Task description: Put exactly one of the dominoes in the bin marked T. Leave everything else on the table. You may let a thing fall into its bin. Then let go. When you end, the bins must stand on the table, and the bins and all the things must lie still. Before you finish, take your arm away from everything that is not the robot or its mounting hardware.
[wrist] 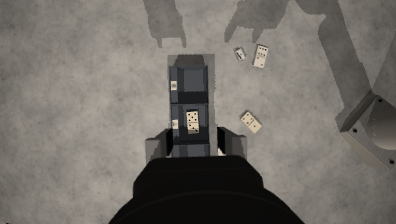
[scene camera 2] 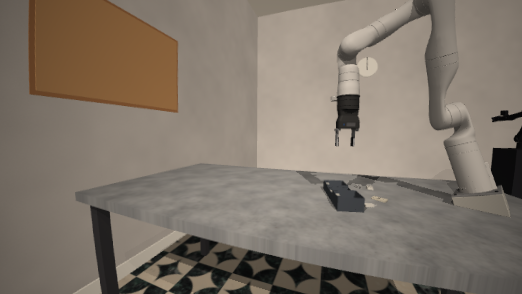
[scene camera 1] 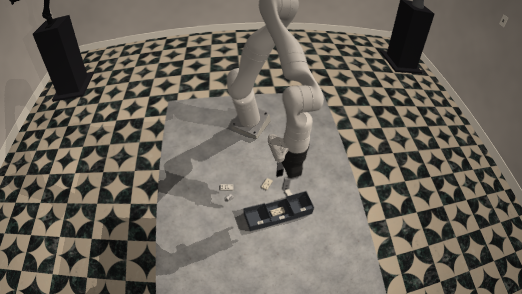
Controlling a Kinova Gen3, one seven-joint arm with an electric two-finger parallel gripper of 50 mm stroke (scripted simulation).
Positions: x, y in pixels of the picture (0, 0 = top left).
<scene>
A three-compartment bin shows in the wrist view, in scene camera 2 [347, 200] and in scene camera 1. The same spot on the three-compartment bin: [wrist: 188, 85] is [scene camera 1: 256, 219].
</scene>
